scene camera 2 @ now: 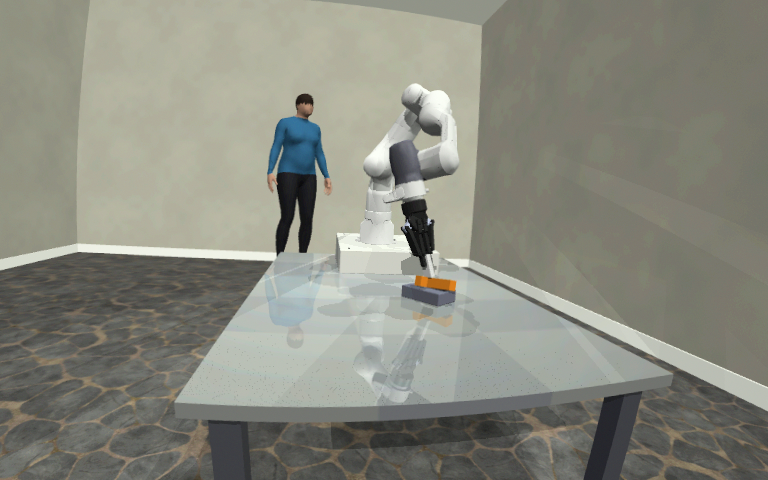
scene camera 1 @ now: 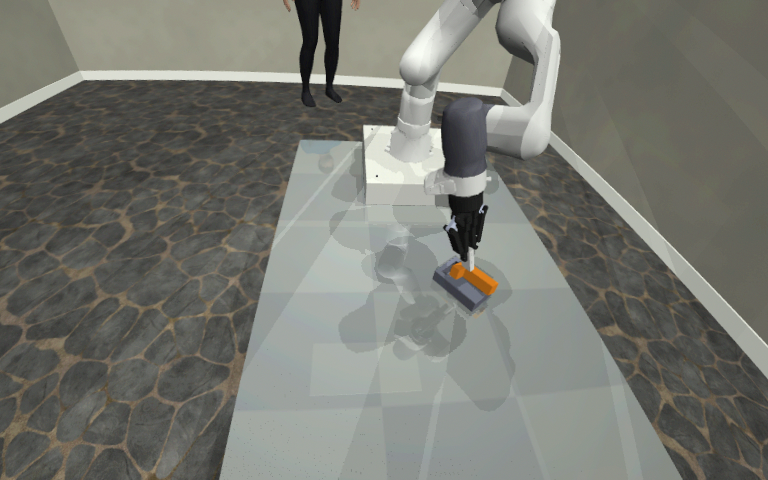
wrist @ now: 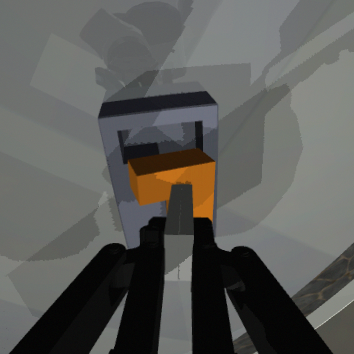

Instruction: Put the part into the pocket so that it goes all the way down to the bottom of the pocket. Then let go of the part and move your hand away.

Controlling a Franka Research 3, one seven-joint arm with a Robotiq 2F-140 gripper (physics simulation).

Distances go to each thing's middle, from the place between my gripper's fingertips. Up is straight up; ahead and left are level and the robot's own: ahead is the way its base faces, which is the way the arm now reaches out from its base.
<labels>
The orange L-shaped part [scene camera 1: 479, 279] is 20 mm ahead of my hand, 10 mm to the left of it and 20 mm below it. Also, from my hand: grey pocket block [scene camera 1: 470, 296] 10 mm ahead, 50 mm below.
</labels>
